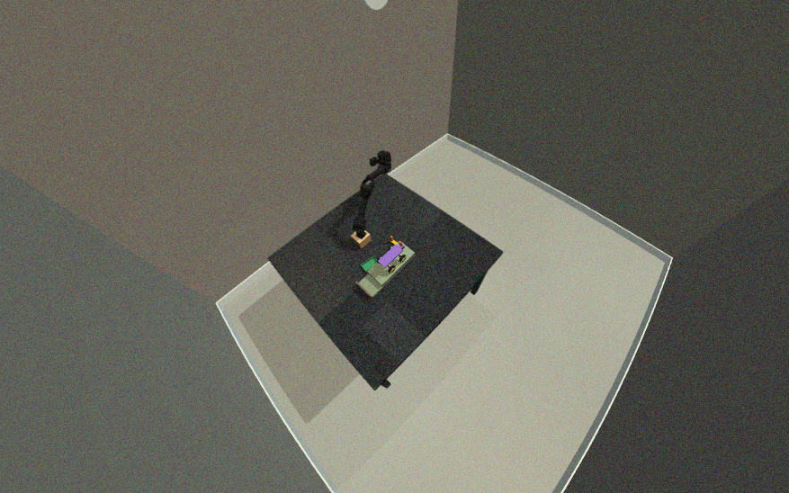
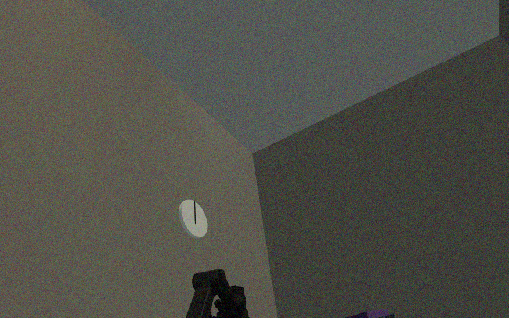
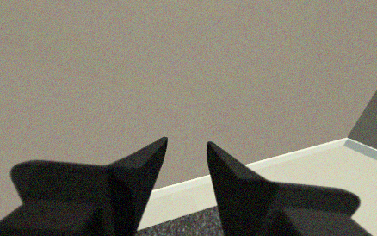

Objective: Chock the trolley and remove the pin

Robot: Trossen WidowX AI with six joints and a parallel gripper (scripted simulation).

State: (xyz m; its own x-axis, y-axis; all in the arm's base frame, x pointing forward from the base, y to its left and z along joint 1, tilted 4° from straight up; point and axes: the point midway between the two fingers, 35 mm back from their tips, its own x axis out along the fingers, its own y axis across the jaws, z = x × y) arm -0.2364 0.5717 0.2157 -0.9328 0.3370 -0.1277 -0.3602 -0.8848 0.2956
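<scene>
Now: gripper tip 50 cm short of the yellow chock, 46 cm to the left of it and 28 cm above it. The rest, counted from my gripper tip: green tray (46 cm ahead, 71 cm to the right, 31 cm below); red-headed stop pin (61 cm ahead, 51 cm to the right, 18 cm below); purple trolley (61 cm ahead, 63 cm to the right, 19 cm below).
</scene>
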